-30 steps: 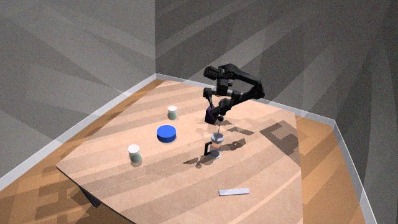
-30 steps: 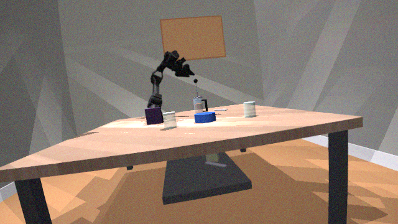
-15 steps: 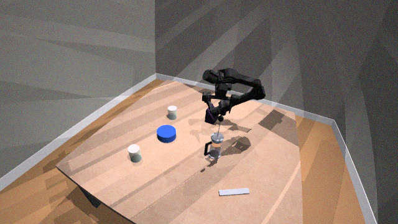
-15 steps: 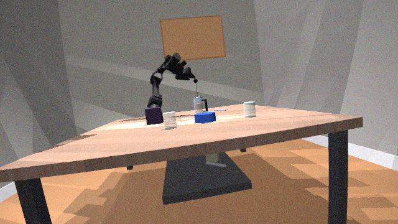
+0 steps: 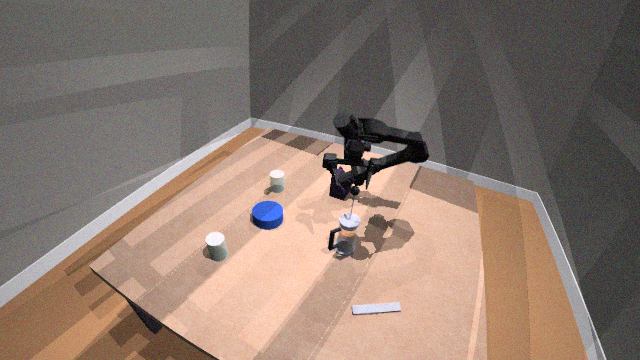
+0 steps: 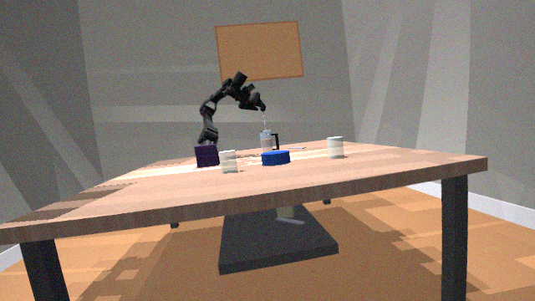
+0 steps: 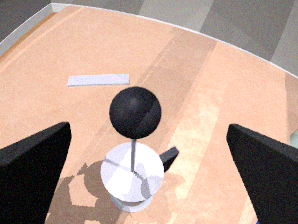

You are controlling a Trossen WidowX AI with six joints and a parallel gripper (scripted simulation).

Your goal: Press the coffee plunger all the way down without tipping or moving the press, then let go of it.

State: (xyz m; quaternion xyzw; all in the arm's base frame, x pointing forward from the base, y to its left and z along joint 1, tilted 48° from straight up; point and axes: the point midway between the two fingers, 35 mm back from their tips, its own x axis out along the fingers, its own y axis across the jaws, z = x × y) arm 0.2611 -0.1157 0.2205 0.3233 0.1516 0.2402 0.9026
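My gripper tip is now 20 mm short of the coffee press and 130 mm above it. Also, from my gripper tip: blue disc: 10 mm behind, 310 mm to the right, 230 mm below.
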